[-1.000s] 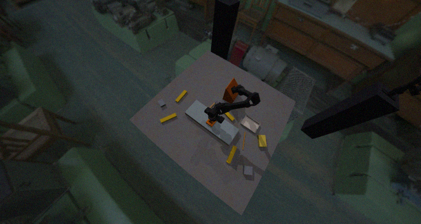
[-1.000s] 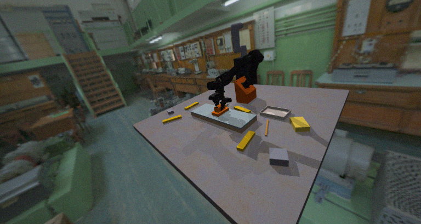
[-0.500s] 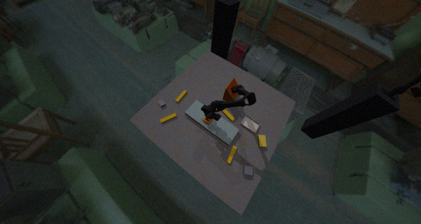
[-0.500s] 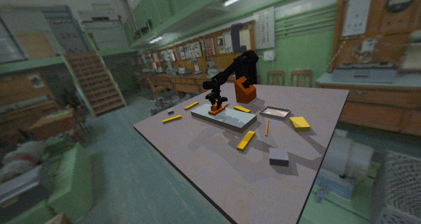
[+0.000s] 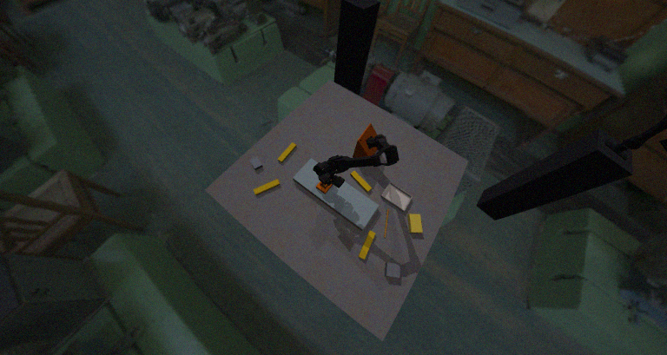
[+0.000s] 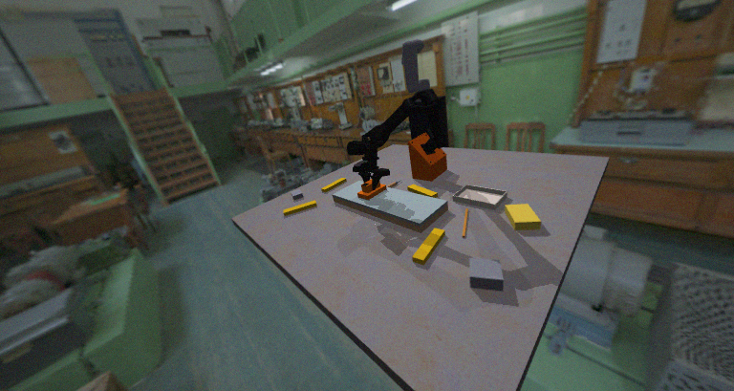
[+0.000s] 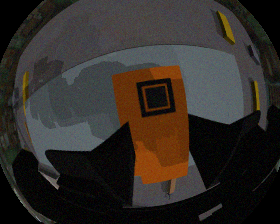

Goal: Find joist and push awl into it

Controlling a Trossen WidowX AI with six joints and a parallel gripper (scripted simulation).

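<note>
The tray is 26 cm behind my gripper tip, 37 cm to the left of it and 5 cm below it. Round my gripper tip: stud finder: 1 cm ahead, 2 cm above; thin orange stick: 8 cm behind, 42 cm to the left, 6 cm below; awl: 18 cm behind, 4 cm to the right, 6 cm below.
</note>
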